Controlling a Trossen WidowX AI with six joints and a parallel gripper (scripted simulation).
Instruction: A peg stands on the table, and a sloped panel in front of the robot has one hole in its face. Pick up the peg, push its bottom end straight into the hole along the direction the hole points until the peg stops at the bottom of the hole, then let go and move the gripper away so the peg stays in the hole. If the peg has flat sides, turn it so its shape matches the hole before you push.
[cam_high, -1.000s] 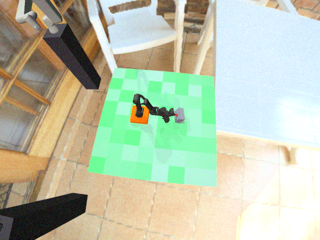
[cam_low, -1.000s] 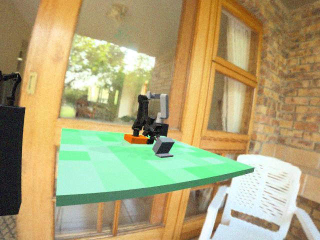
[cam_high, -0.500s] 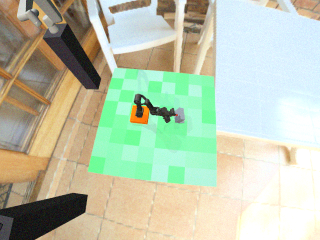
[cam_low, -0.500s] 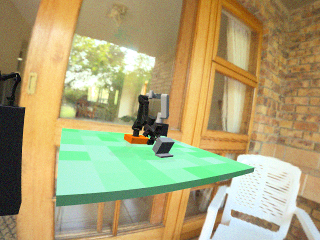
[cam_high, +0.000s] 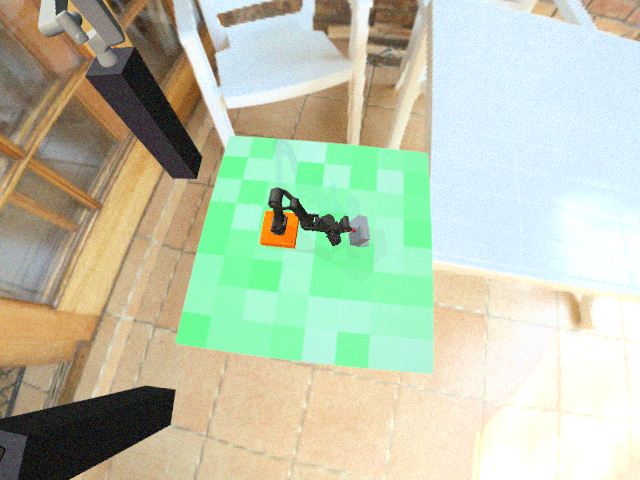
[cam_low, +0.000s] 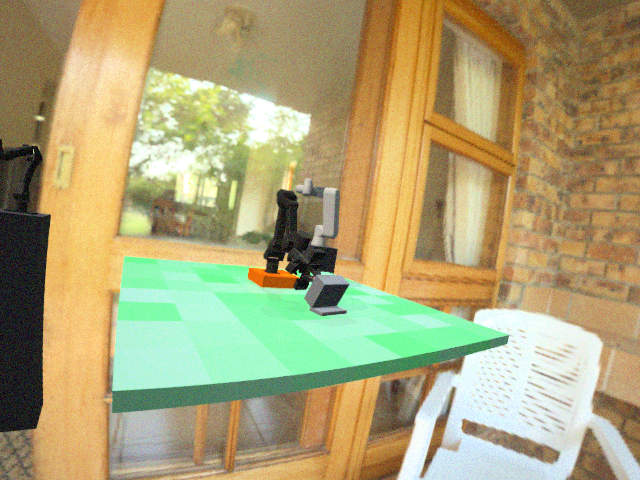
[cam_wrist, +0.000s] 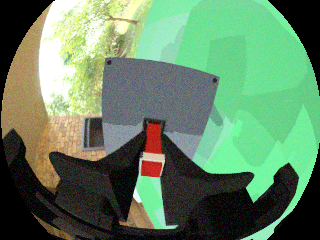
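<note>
My gripper tip is 2 cm past the red peg and 1 cm below it. Round my gripper tip: sloped panel 4 cm ahead, 2 cm below, 1 cm to the left.
</note>
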